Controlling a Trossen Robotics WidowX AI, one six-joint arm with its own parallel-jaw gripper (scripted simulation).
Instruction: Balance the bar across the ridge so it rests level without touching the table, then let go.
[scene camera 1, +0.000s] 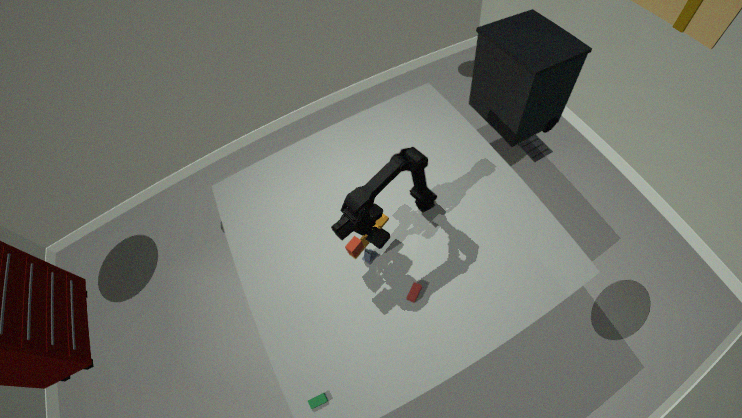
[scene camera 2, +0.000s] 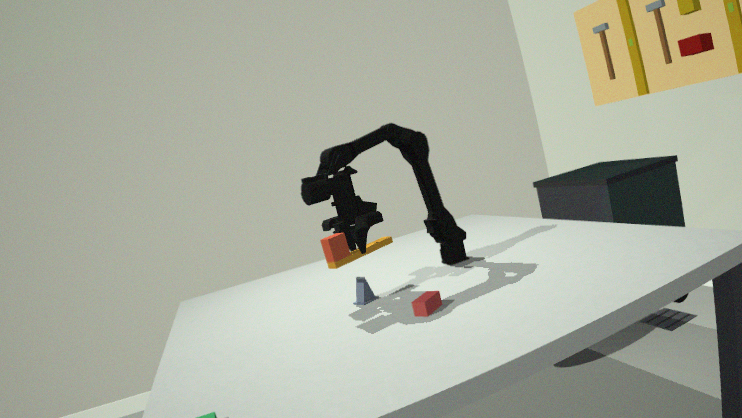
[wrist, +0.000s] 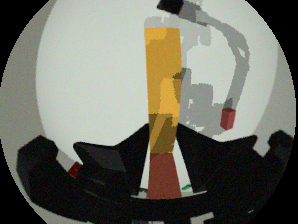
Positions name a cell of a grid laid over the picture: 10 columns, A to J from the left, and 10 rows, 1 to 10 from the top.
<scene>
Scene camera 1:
my gripper: E6
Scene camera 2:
my gripper: E7
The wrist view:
my gripper: F6
</scene>
